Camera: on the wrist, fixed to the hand. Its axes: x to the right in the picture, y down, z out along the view.
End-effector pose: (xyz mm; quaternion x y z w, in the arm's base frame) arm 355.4 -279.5 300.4 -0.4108 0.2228 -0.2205 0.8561
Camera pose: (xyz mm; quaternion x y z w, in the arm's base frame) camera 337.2 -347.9 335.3 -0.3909 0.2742 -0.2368 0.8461
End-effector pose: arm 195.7 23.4 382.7 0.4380 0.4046 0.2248 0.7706
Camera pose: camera 178.4 14.7 306.2 0.4322 0.4451 0.2547 0.7418
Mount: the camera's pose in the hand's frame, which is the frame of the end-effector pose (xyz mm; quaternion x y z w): 16.7 -70.2 -32.0 0.0052 0.0573 0.0094 0.9983
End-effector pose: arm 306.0 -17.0 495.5 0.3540 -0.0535 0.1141 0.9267
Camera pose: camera 340.3 -43.5 429.5 0.3512 -0.0030 0.1432 0.9253
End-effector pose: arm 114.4 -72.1 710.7 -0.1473 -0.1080 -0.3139 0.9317
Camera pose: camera 87.6 -145.6 700.2 -0.1252 -0.0547 -0.3125 0.9400
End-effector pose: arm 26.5 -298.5 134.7 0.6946 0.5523 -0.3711 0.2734
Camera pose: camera -32.9 -246.9 141.6 0.7213 0.5586 -0.3310 0.2412
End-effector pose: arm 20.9 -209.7 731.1 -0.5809 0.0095 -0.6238 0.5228
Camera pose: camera -43.9 -208.0 776.1 -0.5414 0.0417 -0.6512 0.5303
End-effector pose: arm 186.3 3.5 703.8 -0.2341 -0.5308 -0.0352 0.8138
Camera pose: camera 199.2 -69.0 732.2 -0.2324 -0.4812 -0.0381 0.8444
